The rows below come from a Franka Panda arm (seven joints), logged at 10 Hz.
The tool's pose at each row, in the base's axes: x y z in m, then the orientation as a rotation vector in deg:
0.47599 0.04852 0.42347 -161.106 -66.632 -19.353
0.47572 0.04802 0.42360 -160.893 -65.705 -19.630
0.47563 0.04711 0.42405 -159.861 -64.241 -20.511
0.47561 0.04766 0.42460 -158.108 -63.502 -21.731
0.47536 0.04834 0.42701 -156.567 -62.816 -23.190
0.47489 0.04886 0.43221 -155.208 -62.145 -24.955
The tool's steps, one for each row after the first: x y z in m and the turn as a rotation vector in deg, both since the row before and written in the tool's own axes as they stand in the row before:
-0.00050 0.00017 -0.00025 0.331 0.397 0.552
-0.00057 0.00059 -0.00060 0.949 1.162 0.758
0.00050 -0.00042 -0.00043 1.249 1.532 0.173
0.00096 -0.00076 -0.00220 0.952 1.582 0.149
0.00163 -0.00099 -0.00489 0.658 1.687 0.137

